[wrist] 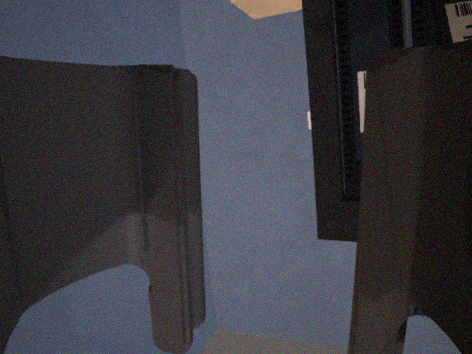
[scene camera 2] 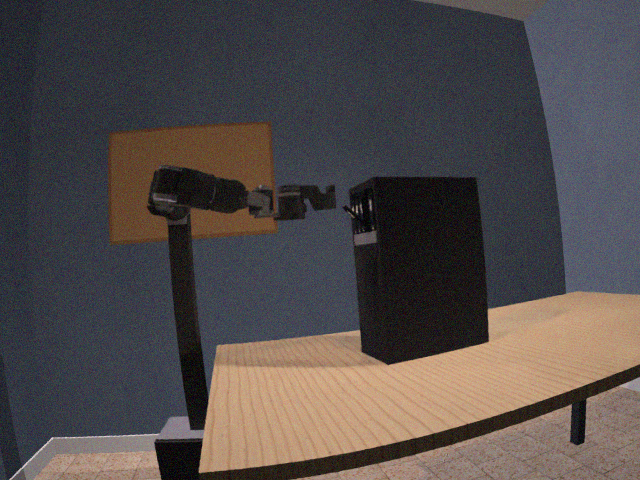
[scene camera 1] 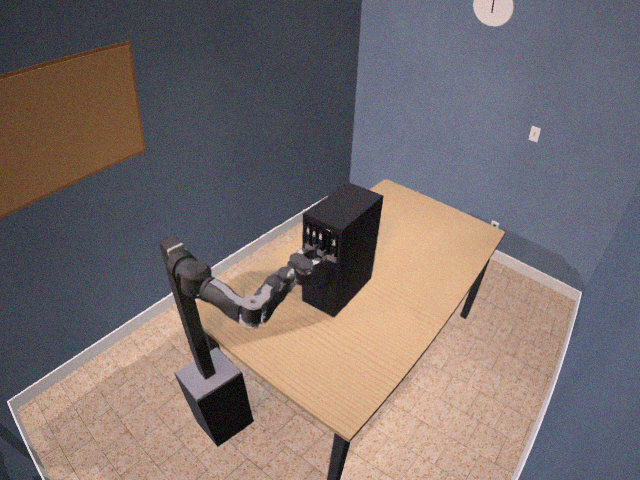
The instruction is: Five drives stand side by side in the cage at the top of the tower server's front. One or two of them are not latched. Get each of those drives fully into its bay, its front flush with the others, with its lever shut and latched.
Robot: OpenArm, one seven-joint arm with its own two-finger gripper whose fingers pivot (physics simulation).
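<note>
The black tower server (scene camera 1: 356,248) (scene camera 2: 429,268) stands on the table. The drives (scene camera 1: 321,238) (scene camera 2: 366,209) stand side by side in the cage at the top of its front. In scene camera 2, one lever (scene camera 2: 349,211) sticks out from the cage, its free end up and outward; I cannot tell which drive it belongs to. The other levers are too small to judge. My gripper (scene camera 1: 319,257) (scene camera 2: 333,197) (wrist: 279,216) is partly open and empty, in front of the cage and apart from the lever. In the wrist view, the right finger hides part of the cage (wrist: 327,220).
A barcode label (wrist: 459,22) shows at the upper right of the wrist view. The wooden table (scene camera 1: 330,361) (scene camera 2: 310,413) bears the server. The arm's post (scene camera 1: 191,320) (scene camera 2: 183,310) stands at the table's near end. A cork board (scene camera 1: 72,124) (scene camera 2: 206,139) hangs on the wall behind.
</note>
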